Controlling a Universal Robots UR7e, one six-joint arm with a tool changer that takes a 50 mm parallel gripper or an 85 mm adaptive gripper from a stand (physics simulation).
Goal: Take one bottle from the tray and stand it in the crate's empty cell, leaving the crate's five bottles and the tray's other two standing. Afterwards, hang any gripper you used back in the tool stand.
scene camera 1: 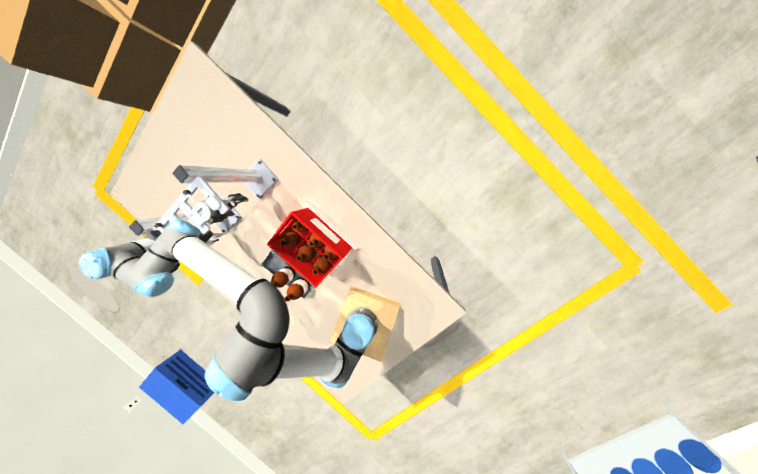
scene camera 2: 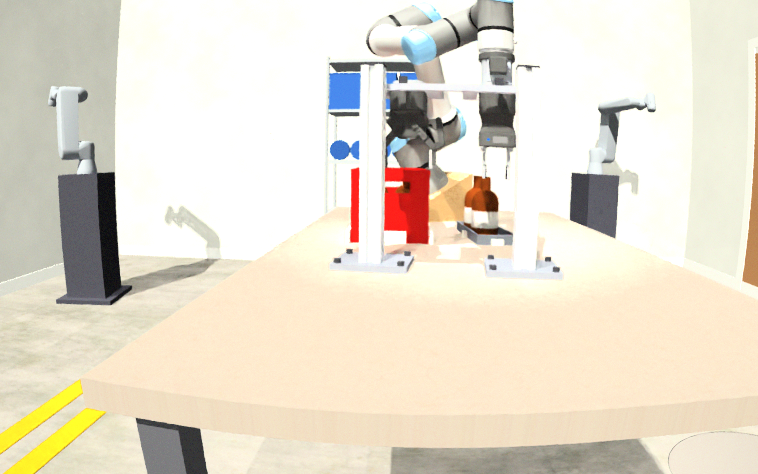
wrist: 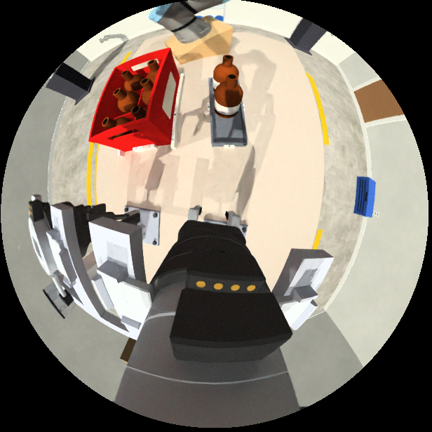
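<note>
The red crate (scene camera 1: 335,259) (scene camera 2: 416,217) (wrist: 167,120) stands on the table with several brown bottles upright in it; no empty cell shows in the wrist view. The grey tray (scene camera 1: 272,261) (scene camera 2: 494,239) (wrist: 228,131) beside it holds two standing brown bottles, a nearer one (scene camera 1: 280,277) (scene camera 2: 484,212) (wrist: 228,96) and a farther one (scene camera 1: 296,289) (scene camera 2: 468,201) (wrist: 225,71). My parallel gripper (scene camera 2: 495,170) (wrist: 213,215) is open and empty, pointing down at the right slot of the tool stand (scene camera 2: 371,167) (wrist: 115,250), below its crossbar. Whether it rests in the slot is unclear.
The adaptive gripper (scene camera 2: 408,111) hangs in the stand's left slot. The stand's right post (scene camera 2: 525,167) is close beside my gripper. A wooden block (scene camera 1: 385,313) (scene camera 2: 452,198) (wrist: 220,40) stands beyond the crate, under the arm's base. Large shelving (scene camera 1: 109,61) overlaps the table's far corner.
</note>
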